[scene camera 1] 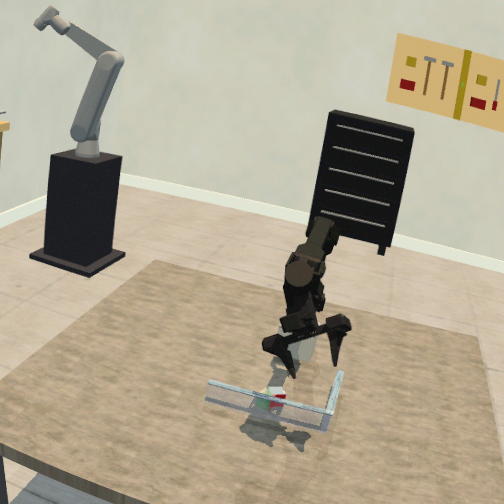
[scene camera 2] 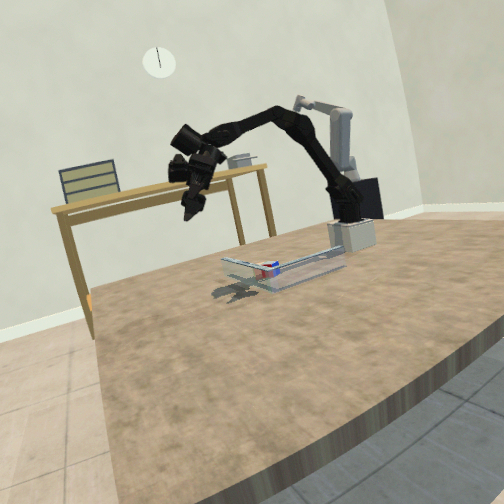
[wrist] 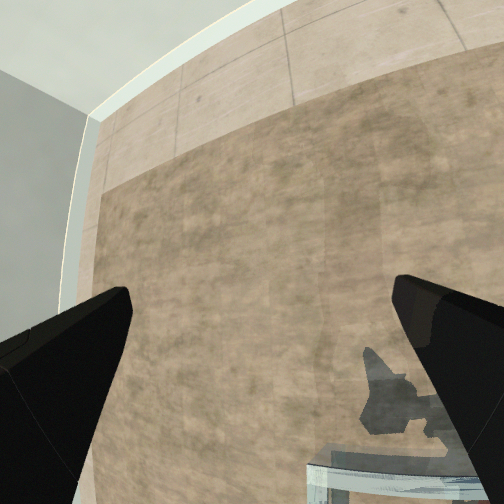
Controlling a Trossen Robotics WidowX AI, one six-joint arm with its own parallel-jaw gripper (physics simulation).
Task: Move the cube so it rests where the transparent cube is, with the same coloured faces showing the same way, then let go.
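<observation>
The cube (scene camera 1: 271, 402) is small, with red, white and blue faces. It rests on the table against the inner side of a glassy L-shaped frame (scene camera 1: 300, 405), and also shows in the second scene view (scene camera 2: 266, 268). My gripper (scene camera 1: 312, 352) hangs open and empty in the air above the cube, fingers spread wide; it is high above the table in the second scene view (scene camera 2: 190, 205). In the wrist view both dark fingers (wrist: 260, 370) frame bare table; only the frame's corner (wrist: 400, 480) shows at the bottom. I cannot make out the transparent target cube apart from the cube.
A black drawer cabinet (scene camera 1: 364, 180) stands behind the table. A second grey arm on a black pedestal (scene camera 1: 82, 190) stands at the far left. A wooden side table (scene camera 2: 160, 195) stands beyond the table's far edge.
</observation>
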